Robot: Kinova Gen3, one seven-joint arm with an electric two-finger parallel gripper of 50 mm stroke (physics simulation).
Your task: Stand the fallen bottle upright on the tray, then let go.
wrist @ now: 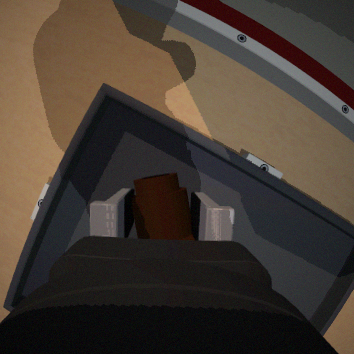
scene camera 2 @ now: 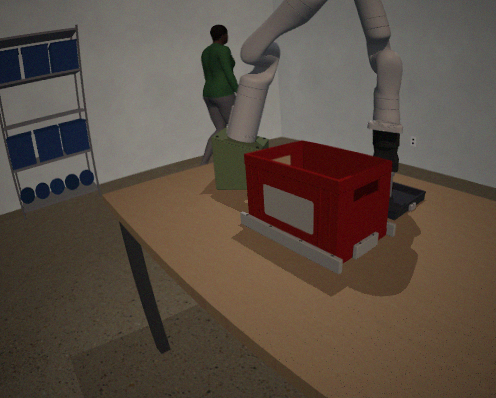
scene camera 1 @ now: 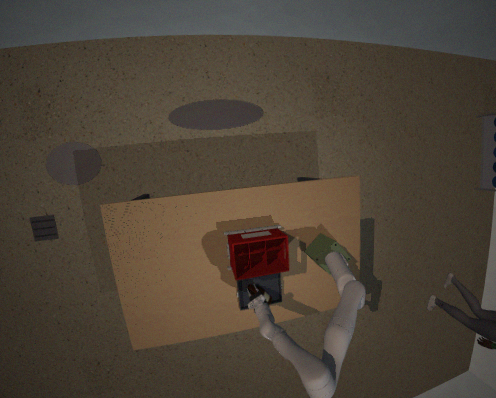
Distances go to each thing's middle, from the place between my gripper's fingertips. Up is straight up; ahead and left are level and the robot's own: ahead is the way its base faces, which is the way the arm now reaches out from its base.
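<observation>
My gripper is 10 mm below the brown bottle (wrist: 160, 208), and it is also 50 mm to the right of the bottle and 50 mm past it.
</observation>
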